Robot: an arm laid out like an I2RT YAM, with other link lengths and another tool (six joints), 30 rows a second.
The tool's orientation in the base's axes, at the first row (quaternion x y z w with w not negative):
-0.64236 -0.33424 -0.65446 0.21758
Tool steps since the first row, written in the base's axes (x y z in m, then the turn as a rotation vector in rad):
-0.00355 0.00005 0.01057 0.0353 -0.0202 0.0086
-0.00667 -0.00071 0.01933 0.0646 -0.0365 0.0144
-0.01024 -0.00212 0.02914 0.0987 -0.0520 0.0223
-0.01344 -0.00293 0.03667 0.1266 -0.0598 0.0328
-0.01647 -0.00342 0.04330 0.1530 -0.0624 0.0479
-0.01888 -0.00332 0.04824 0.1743 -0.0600 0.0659
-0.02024 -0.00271 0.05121 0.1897 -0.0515 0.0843
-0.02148 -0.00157 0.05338 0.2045 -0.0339 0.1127
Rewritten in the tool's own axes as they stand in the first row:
0.01072 -0.00090 -0.00295 0.0027 0.0403 0.0096
0.01950 -0.00123 -0.00609 0.0038 0.0733 0.0180
0.02925 -0.00126 -0.01006 0.0066 0.1095 0.0303
0.03682 -0.00181 -0.01323 0.0136 0.1364 0.0436
0.04353 -0.00259 -0.01601 0.0260 0.1594 0.0593
0.04861 -0.00360 -0.01786 0.0424 0.1758 0.0750
0.05173 -0.00452 -0.01851 0.0605 0.1839 0.0909
0.05414 -0.00584 -0.01866 0.0899 0.1870 0.1124

